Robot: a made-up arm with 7 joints.
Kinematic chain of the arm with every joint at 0, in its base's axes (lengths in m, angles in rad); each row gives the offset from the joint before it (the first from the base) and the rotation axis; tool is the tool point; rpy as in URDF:
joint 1: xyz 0 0 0.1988 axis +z
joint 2: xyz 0 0 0 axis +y
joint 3: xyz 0 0 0.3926 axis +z
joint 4: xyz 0.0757 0 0 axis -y
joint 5: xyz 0.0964 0 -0.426 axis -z
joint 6: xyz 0 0 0 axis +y
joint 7: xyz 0.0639 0 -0.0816 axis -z
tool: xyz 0 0 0 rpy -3.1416 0 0
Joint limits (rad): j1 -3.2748..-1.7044 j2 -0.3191..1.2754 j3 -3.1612..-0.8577 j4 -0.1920..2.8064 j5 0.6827..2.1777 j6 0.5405..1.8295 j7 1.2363..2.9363
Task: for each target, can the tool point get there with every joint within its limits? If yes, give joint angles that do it. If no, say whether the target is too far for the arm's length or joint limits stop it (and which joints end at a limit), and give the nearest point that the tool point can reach.
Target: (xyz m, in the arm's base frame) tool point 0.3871 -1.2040 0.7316
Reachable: no: too far | nearest point -0.0961 -0.8333 0.6177 | short by 0.620 m
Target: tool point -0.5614 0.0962 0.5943
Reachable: yes | joints -1.8437 0.5207 -1.9563 1.3274 1.6397 1.5175 2.7182
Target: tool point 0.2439 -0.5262 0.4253
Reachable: no: joint limits stop it (at a limit: joint 1, joint 3, joint 6) | nearest point 0.3142 -0.0628 0.4312 | short by 0.469 m
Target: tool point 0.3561 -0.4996 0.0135
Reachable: no: joint limits stop it (at a limit: joint 1, joint 2, joint 3, joint 6) | nearest point 0.4019 -0.0753 0.0546 | short by 0.429 m
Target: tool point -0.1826 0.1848 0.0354
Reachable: yes | joints -2.7566 0.5625 -1.0733 0.2906 0.9618 1.1063 1.9973
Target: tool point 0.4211 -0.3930 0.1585
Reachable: no: joint limits stop it (at a limit: joint 1, joint 3, joint 6) | nearest point 0.4681 -0.0851 0.1580 | short by 0.312 m
